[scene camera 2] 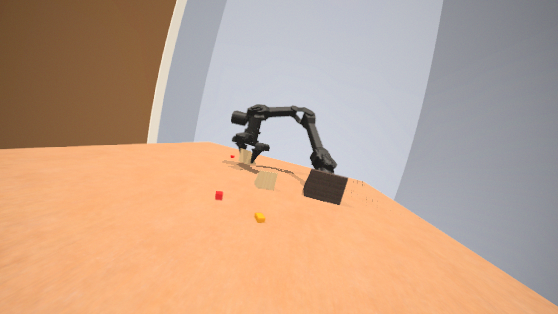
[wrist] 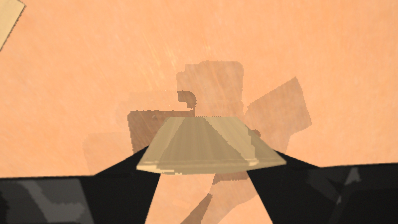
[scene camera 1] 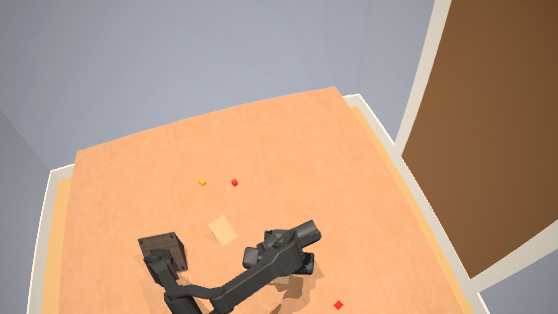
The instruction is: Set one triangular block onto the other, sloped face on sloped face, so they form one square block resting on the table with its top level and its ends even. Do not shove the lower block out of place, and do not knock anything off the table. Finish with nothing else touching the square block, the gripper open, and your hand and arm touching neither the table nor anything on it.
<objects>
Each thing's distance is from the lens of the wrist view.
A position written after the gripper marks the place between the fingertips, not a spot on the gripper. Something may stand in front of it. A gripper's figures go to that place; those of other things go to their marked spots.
gripper [wrist: 202,141]: 0.11 m
tan triangular block [wrist: 183,145]: 0.07 m
</objects>
